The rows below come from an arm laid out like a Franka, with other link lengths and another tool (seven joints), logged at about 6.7 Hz.
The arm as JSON. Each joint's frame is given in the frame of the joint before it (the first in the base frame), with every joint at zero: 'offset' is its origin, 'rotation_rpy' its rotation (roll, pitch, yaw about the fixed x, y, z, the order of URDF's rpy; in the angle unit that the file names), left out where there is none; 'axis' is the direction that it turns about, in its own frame. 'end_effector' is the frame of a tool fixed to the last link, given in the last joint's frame.
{
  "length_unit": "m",
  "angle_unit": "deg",
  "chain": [
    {
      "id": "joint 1",
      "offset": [
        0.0,
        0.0,
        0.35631
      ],
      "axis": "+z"
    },
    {
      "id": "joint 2",
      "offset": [
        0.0,
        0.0,
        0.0
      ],
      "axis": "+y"
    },
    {
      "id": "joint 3",
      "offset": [
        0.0,
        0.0,
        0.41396
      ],
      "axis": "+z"
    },
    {
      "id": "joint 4",
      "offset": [
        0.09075,
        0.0,
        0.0
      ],
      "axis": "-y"
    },
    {
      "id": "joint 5",
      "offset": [
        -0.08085,
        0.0,
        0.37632
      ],
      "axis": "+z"
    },
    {
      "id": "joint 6",
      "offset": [
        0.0,
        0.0,
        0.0
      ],
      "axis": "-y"
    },
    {
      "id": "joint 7",
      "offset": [
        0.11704,
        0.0,
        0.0
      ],
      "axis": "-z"
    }
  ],
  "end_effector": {
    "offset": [
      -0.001,
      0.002,
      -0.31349
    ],
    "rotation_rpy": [
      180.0,
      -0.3,
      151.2
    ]
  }
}
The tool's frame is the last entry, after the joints.
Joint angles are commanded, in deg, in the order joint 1, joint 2, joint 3, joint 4, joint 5, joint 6, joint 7. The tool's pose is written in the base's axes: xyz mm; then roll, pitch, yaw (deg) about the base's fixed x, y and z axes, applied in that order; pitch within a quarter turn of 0, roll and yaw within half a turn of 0. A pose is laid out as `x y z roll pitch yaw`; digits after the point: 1 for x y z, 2 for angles.
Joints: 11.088 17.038 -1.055 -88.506 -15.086 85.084 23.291
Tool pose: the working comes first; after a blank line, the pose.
Where each joint sits with the arm in this pose, in the base's axes (m; each line is computed from the numbers above, not from the rounded line before):
joint 1: 0.0000 0.0000 0.3563
joint 2: 0.0000 0.0000 0.3563
joint 3: 0.1190 0.0233 0.7521
joint 4: 0.2045 0.0384 0.7255
joint 5: 0.5828 0.1055 0.7026
joint 6: 0.5828 0.1055 0.7026
joint 7: 0.6914 0.1219 0.6620
the tool: 0.6002 0.0238 0.3786

600.2 23.8 378.6 -154.49 -0.90 139.09
